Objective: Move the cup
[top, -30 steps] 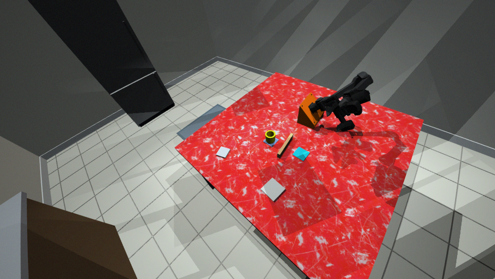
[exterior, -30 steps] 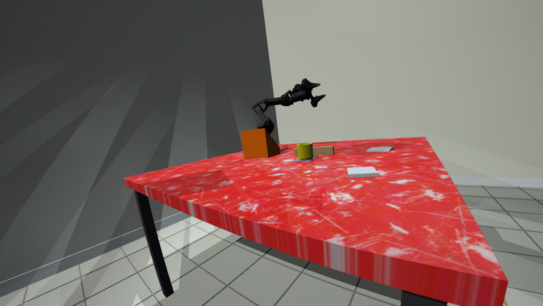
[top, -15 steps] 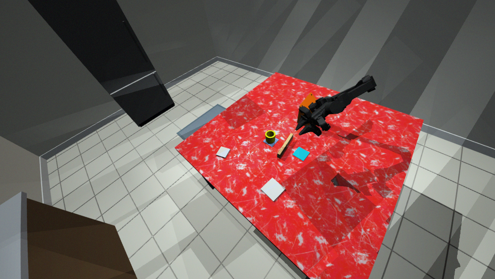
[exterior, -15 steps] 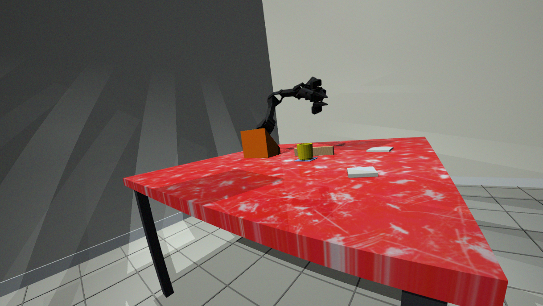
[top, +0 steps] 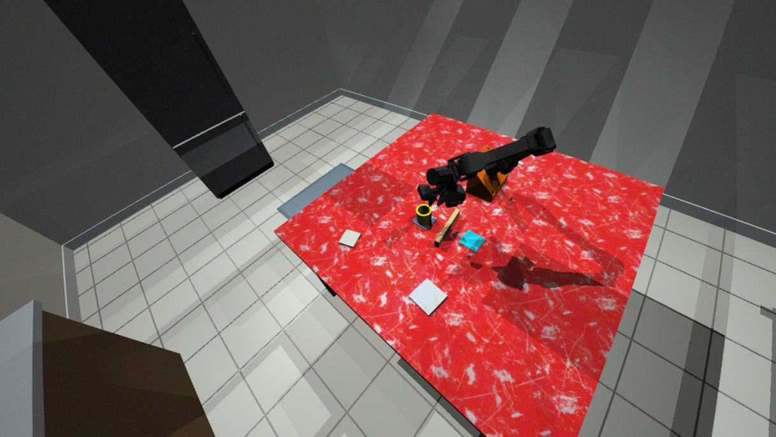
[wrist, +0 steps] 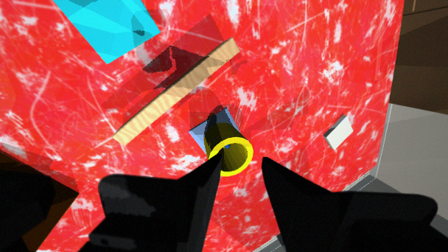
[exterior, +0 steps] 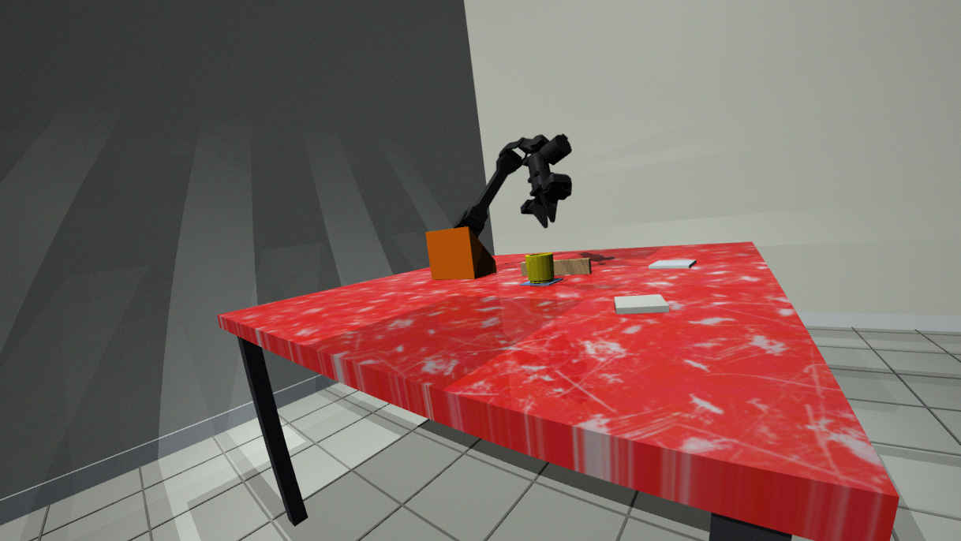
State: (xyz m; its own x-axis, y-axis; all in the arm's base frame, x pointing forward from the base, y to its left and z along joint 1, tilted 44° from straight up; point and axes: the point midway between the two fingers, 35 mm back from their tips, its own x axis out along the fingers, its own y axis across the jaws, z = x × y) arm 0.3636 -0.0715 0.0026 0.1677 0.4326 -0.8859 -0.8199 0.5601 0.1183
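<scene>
Now: the yellow cup 1 cm behind my gripper tip, 6 cm to the right of it and 11 cm below it. From my gripper tip the other things lie so: wooden bar (2 cm behind, 6 cm to the left, 13 cm below); then cyan pad (4 cm behind, 17 cm to the left, 15 cm below); then blue pad (1 cm behind, 5 cm to the right, 15 cm below).
</scene>
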